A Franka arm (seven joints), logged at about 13 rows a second.
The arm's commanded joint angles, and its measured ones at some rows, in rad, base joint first. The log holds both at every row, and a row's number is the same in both.
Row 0, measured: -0.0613, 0.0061, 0.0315, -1.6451, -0.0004, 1.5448, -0.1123
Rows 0 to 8, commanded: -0.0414, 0.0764, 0.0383, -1.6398, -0.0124, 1.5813, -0.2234; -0.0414, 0.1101, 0.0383, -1.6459, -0.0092, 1.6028, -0.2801; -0.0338, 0.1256, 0.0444, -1.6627, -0.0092, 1.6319, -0.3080; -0.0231, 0.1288, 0.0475, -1.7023, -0.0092, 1.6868, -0.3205; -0.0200, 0.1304, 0.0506, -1.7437, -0.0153, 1.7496, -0.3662; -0.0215, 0.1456, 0.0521, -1.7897, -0.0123, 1.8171, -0.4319; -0.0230, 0.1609, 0.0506, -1.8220, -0.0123, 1.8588, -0.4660; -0.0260, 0.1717, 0.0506, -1.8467, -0.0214, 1.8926, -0.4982; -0.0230, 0.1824, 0.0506, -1.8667, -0.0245, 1.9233, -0.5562
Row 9, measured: -0.0238, 0.1818, 0.0528, -1.8239, -0.0095, 1.8724, -0.4717
